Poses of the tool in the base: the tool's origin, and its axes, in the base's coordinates. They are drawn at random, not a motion.
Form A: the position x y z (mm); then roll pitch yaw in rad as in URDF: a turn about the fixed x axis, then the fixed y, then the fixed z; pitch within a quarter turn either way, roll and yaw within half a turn.
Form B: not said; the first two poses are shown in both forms.
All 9 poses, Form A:
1: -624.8 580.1 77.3 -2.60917 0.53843 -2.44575
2: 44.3 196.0 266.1 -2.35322 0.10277 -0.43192
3: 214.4 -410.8 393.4 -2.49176 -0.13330 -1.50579
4: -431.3 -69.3 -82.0 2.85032 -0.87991 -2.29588
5: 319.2 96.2 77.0 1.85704 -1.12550 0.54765
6: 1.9 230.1 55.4 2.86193 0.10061 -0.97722
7: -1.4 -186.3 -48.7 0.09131 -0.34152 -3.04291
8: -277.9 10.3 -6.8 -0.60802 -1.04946 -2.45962
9: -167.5 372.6 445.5 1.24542 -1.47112 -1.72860
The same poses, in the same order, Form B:
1: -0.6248 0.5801 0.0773 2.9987 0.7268 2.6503
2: 0.0443 0.1960 0.2661 -2.3758 0.2333 0.3804
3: 0.2144 -0.4108 0.3934 3.0578 0.6569 1.4894
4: -0.4313 -0.0693 -0.0820 2.6062 -0.7817 2.2087
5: 0.3192 0.0962 0.0770 1.7462 0.7996 1.0151
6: 0.0019 0.2301 0.0554 3.0640 -0.2867 0.9518
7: -0.0014 -0.1863 -0.0487 -0.1310 0.3288 -3.0054
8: -0.2779 0.0103 -0.0068 -0.0126 1.1496 -2.8108
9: -0.1675 0.3726 0.4455 -1.5022 -1.0882 -1.6045
